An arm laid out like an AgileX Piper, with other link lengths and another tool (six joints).
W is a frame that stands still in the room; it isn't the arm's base.
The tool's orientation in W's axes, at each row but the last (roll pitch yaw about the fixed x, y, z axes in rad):
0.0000 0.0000 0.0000
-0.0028 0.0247 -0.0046
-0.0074 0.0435 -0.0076
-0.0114 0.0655 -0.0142
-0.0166 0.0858 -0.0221
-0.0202 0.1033 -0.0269
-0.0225 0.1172 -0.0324
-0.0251 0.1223 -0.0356
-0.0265 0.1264 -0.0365
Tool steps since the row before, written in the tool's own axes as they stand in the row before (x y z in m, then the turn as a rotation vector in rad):
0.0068 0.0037 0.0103 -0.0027 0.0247 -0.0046
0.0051 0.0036 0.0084 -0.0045 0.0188 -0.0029
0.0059 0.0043 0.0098 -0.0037 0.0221 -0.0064
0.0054 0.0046 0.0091 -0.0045 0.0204 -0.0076
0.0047 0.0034 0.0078 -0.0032 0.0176 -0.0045
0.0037 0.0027 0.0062 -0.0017 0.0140 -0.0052
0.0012 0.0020 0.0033 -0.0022 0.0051 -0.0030
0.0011 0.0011 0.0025 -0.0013 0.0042 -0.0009
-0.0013 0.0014 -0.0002 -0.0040 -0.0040 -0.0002
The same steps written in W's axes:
0.0068 0.0037 0.0103 -0.0027 0.0247 -0.0046
0.0053 0.0036 0.0083 -0.0045 0.0188 -0.0028
0.0064 0.0043 0.0095 -0.0038 0.0221 -0.0064
0.0060 0.0046 0.0087 -0.0047 0.0204 -0.0075
0.0054 0.0034 0.0073 -0.0032 0.0176 -0.0045
0.0044 0.0027 0.0057 -0.0019 0.0139 -0.0053
0.0016 0.0020 0.0031 -0.0024 0.0051 -0.0028
0.0014 0.0011 0.0023 -0.0013 0.0042 -0.0008
-0.0013 0.0014 -0.0001 -0.0041 -0.0039 0.0004

